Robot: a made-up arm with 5 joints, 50 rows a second.
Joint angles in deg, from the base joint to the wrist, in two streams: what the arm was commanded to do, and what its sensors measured. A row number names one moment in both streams.
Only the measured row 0 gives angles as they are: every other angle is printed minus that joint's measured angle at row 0.
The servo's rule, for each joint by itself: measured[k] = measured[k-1] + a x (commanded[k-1-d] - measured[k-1]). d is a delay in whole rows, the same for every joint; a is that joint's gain. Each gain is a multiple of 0.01, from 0.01 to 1. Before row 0 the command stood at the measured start. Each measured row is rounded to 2 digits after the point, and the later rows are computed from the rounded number. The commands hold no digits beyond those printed.
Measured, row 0: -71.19, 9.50, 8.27, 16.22, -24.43
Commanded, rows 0 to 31: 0.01, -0.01, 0.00, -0.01, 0.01; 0.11, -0.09, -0.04, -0.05, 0.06; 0.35, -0.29, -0.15, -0.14, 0.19; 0.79, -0.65, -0.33, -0.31, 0.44; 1.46, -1.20, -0.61, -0.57, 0.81; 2.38, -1.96, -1.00, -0.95, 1.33; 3.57, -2.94, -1.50, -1.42, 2.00; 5.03, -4.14, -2.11, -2.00, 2.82; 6.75, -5.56, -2.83, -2.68, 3.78; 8.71, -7.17, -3.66, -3.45, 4.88; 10.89, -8.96, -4.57, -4.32, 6.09; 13.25, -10.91, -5.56, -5.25, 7.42; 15.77, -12.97, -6.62, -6.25, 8.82; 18.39, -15.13, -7.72, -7.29, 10.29; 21.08, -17.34, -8.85, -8.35, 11.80; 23.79, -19.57, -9.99, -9.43, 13.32; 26.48, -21.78, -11.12, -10.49, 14.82; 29.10, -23.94, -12.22, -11.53, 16.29; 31.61, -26.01, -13.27, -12.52, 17.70; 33.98, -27.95, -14.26, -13.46, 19.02; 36.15, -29.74, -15.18, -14.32, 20.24; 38.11, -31.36, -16.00, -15.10, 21.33; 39.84, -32.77, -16.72, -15.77, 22.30; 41.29, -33.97, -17.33, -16.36, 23.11; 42.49, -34.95, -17.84, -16.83, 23.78; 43.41, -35.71, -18.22, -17.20, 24.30; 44.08, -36.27, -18.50, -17.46, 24.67; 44.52, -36.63, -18.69, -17.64, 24.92; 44.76, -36.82, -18.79, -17.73, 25.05; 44.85, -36.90, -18.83, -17.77, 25.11; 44.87, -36.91, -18.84, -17.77, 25.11; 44.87, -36.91, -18.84, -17.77, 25.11
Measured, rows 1 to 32: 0.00, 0.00, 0.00, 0.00, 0.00; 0.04, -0.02, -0.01, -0.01, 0.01; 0.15, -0.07, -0.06, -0.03, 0.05; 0.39, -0.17, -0.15, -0.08, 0.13; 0.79, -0.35, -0.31, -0.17, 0.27; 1.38, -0.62, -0.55, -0.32, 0.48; 2.19, -1.01, -0.88, -0.53, 0.78; 3.24, -1.54, -1.31, -0.81, 1.19; 4.54, -2.22, -1.84, -1.17, 1.71; 6.08, -3.06, -2.48, -1.60, 2.34; 7.86, -4.06, -3.21, -2.12, 3.09; 9.85, -5.22, -4.03, -2.71, 3.96; 12.04, -6.54, -4.94, -3.38, 4.93; 14.39, -8.00, -5.91, -4.12, 6.00; 16.87, -9.59, -6.94, -4.92, 7.16; 19.43, -11.29, -8.01, -5.78, 8.39; 22.04, -13.07, -9.10, -6.67, 9.68; 24.65, -14.92, -10.19, -7.59, 11.00; 27.23, -16.81, -11.27, -8.53, 12.34; 29.73, -18.70, -12.32, -9.47, 13.68; 32.11, -20.58, -13.32, -10.39, 14.99; 34.33, -22.41, -14.26, -11.28, 16.26; 36.37, -24.17, -15.12, -12.13, 17.47; 38.19, -25.84, -15.89, -12.93, 18.60; 39.78, -27.39, -16.57, -13.67, 19.64; 41.12, -28.80, -17.15, -14.34, 20.57; 42.22, -30.07, -17.62, -14.93, 21.39; 43.07, -31.19, -17.99, -15.44, 22.10; 43.70, -32.15, -18.27, -15.88, 22.69; 44.13, -32.96, -18.47, -16.24, 23.17; 44.40, -33.63, -18.60, -16.53, 23.56; 44.57, -34.19, -18.68, -16.77, 23.87
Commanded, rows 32 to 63: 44.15, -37.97, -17.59, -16.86, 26.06; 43.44, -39.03, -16.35, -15.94, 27.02; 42.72, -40.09, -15.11, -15.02, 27.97; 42.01, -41.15, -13.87, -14.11, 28.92; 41.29, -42.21, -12.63, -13.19, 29.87; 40.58, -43.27, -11.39, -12.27, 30.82; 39.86, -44.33, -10.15, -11.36, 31.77; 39.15, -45.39, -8.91, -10.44, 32.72; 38.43, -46.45, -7.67, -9.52, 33.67; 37.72, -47.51, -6.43, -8.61, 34.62; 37.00, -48.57, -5.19, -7.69, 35.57; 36.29, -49.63, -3.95, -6.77, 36.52; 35.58, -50.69, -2.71, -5.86, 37.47; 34.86, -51.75, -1.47, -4.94, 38.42; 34.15, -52.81, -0.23, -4.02, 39.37; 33.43, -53.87, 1.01, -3.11, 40.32; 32.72, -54.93, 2.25, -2.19, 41.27; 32.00, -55.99, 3.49, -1.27, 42.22; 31.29, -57.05, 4.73, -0.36, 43.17; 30.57, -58.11, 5.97, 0.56, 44.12; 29.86, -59.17, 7.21, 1.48, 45.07; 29.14, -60.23, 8.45, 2.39, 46.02; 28.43, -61.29, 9.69, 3.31, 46.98; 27.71, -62.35, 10.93, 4.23, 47.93; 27.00, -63.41, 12.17, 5.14, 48.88; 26.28, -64.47, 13.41, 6.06, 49.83; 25.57, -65.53, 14.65, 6.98, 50.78; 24.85, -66.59, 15.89, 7.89, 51.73; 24.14, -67.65, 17.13, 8.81, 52.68; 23.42, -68.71, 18.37, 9.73, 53.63; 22.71, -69.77, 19.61, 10.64, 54.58; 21.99, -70.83, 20.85, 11.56, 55.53
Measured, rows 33 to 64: 44.41, -34.83, -18.30, -16.79, 24.31; 44.05, -35.54, -17.62, -16.63, 24.85; 43.56, -36.31, -16.74, -16.32, 25.47; 42.99, -37.13, -15.74, -15.90, 26.16; 42.36, -37.99, -14.65, -15.39, 26.90; 41.70, -38.89, -13.51, -14.80, 27.68; 41.02, -39.81, -12.33, -14.15, 28.50; 40.33, -40.76, -11.13, -13.45, 29.34; 39.63, -41.73, -9.92, -12.70, 30.21; 38.92, -42.71, -8.70, -11.92, 31.09; 38.21, -43.71, -7.47, -11.12, 31.99; 37.50, -44.72, -6.24, -10.29, 32.90; 36.79, -45.73, -5.00, -9.45, 33.81; 36.08, -46.75, -3.76, -8.59, 34.73; 35.37, -47.78, -2.52, -7.72, 35.66; 34.65, -48.82, -1.28, -6.84, 36.59; 33.94, -49.86, -0.04, -5.96, 37.53; 33.22, -50.90, 1.20, -5.07, 38.47; 32.51, -51.95, 2.44, -4.18, 39.41; 31.79, -53.00, 3.68, -3.28, 40.35; 31.08, -54.05, 4.92, -2.38, 41.29; 30.36, -55.10, 6.16, -1.47, 42.24; 29.65, -56.15, 7.40, -0.56, 43.19; 28.93, -57.20, 8.64, 0.35, 44.14; 28.22, -58.26, 9.88, 1.26, 45.09; 27.50, -59.32, 11.12, 2.17, 46.04; 26.79, -60.38, 12.36, 3.08, 46.99; 26.07, -61.44, 13.60, 3.99, 47.94; 25.36, -62.50, 14.84, 4.91, 48.89; 24.64, -63.56, 16.08, 5.83, 49.84; 23.93, -64.62, 17.32, 6.74, 50.79; 23.21, -65.68, 18.56, 7.66, 51.74
